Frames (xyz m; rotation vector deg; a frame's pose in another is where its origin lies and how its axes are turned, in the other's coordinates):
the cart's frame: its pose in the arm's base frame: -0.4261 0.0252 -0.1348 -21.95 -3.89 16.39
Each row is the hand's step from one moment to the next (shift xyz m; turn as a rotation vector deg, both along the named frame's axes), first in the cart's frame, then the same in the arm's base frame.
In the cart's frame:
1: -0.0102 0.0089 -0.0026 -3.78 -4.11 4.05
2: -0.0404 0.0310 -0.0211 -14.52 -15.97 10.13
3: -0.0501 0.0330 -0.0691 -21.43 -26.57 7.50
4: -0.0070 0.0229 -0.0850 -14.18 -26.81 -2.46
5: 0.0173 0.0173 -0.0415 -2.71 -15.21 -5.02
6: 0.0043 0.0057 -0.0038 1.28 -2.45 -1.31
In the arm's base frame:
1: -0.0118 0.0040 -0.0059 -3.02 -3.28 5.26
2: -0.0443 0.0083 -0.0317 -10.92 -14.72 15.25
3: -0.0484 -0.0099 -0.0770 -14.44 -27.07 16.74
4: -0.0026 -0.0122 -0.0874 -6.25 -28.77 7.69
5: 0.0170 0.0054 -0.0448 1.99 -16.09 1.07
6: 0.0031 0.0049 -0.0056 2.02 -2.28 -0.27

